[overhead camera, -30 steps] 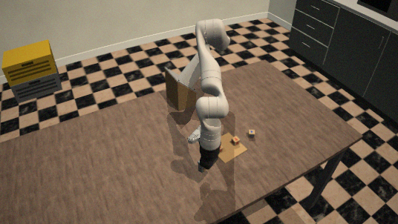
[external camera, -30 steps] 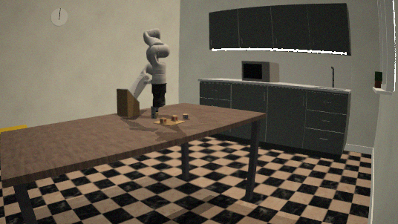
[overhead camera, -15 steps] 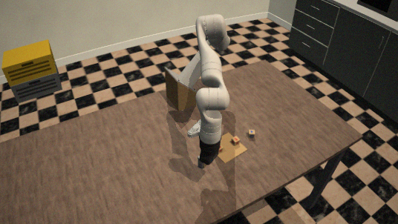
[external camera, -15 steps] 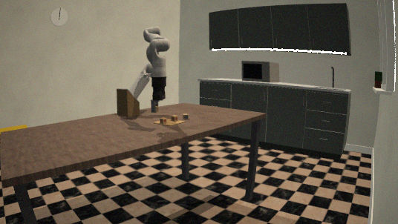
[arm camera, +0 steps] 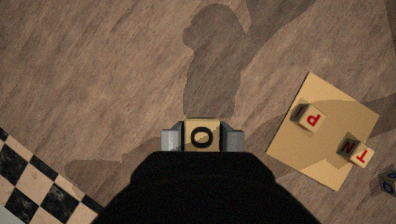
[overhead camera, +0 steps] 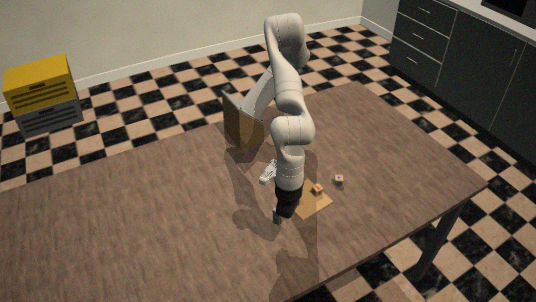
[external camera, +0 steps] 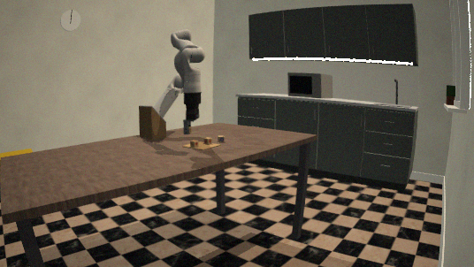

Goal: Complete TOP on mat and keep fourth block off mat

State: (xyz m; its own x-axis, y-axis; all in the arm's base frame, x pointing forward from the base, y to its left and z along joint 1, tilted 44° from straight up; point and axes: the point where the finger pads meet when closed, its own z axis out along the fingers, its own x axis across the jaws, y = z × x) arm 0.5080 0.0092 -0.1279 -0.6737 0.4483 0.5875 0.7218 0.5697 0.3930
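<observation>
Now: the tan mat 120 mm behind my hand, 150 mm to the left of it and 110 mm below it. Round my hand: O block (right at my hand).
</observation>
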